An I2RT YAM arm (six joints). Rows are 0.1 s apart.
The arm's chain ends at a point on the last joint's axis. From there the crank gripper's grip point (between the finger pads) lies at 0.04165 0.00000 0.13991 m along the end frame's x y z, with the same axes.
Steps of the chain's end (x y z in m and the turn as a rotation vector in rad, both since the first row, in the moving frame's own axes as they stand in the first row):
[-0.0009 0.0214 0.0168 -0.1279 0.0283 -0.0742]
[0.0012 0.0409 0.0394 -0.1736 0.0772 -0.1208]
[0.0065 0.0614 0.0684 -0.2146 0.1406 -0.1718]
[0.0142 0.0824 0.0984 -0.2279 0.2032 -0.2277]
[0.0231 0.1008 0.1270 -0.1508 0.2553 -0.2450]
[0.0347 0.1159 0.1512 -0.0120 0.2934 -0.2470]
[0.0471 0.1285 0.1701 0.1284 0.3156 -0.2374]
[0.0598 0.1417 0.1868 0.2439 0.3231 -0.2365]
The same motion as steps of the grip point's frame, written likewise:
[0.0036 0.0359 0.0146 -0.1279 0.0283 -0.0742]
[0.0129 0.0591 0.0341 -0.1736 0.0772 -0.1208]
[0.0274 0.0816 0.0588 -0.2146 0.1406 -0.1718]
[0.0436 0.1001 0.0848 -0.2279 0.2032 -0.2277]
[0.0579 0.1063 0.1113 -0.1508 0.2553 -0.2450]
[0.0719 0.1024 0.1334 -0.0120 0.2934 -0.2470]
[0.0847 0.0971 0.1487 0.1284 0.3156 -0.2374]
[0.0961 0.0957 0.1614 0.2439 0.3231 -0.2365]

